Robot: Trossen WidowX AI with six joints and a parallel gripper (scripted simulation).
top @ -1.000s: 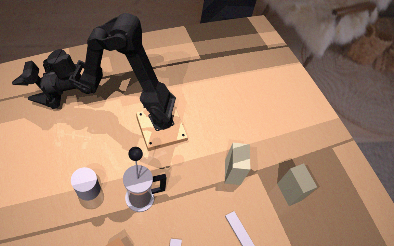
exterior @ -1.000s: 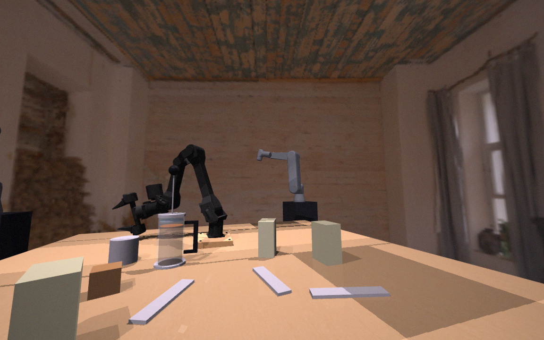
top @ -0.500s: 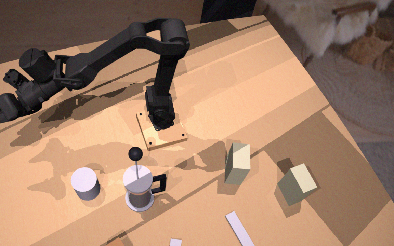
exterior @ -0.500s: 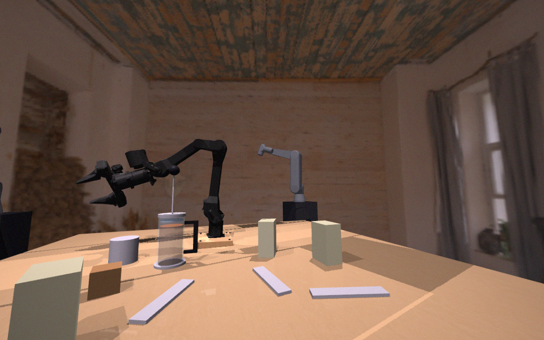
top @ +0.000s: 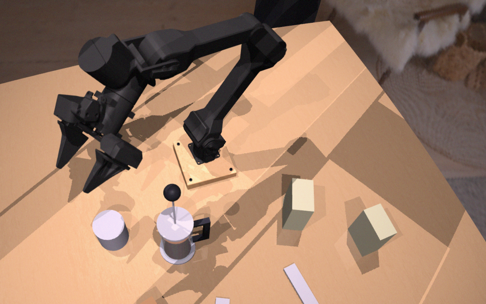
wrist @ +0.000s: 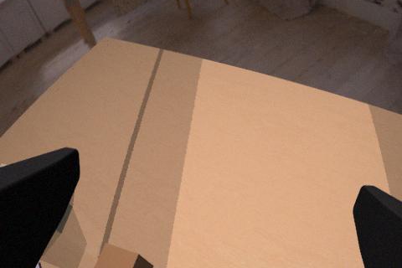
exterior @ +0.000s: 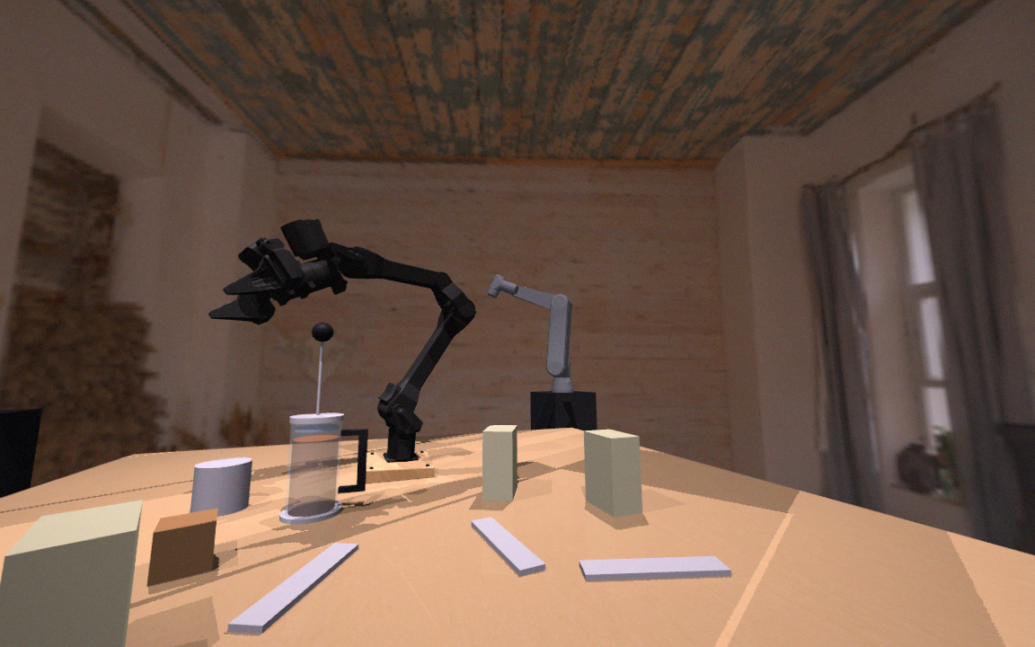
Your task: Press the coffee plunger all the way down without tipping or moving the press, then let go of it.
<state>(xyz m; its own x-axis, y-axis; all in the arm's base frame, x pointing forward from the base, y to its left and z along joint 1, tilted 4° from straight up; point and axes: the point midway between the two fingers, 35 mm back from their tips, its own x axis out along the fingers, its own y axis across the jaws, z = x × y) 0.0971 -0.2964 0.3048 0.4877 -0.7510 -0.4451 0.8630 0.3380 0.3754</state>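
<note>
My gripper tip is 7 cm short of the glass coffee press, 17 cm to the right of it and 18 cm above it.
</note>
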